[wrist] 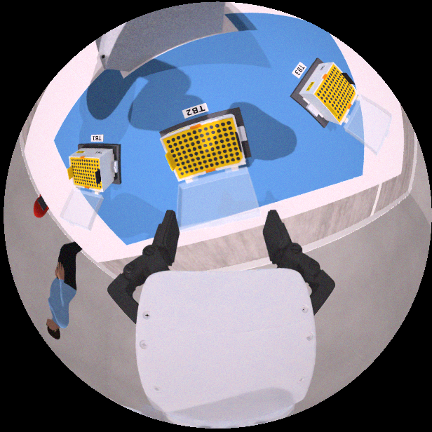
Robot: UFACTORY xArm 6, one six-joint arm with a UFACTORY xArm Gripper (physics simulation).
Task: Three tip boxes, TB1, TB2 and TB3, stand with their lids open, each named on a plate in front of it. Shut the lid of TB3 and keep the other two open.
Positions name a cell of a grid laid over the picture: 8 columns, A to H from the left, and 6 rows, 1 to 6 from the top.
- gripper: E4
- blue mat: F3
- tip box TB1: C3
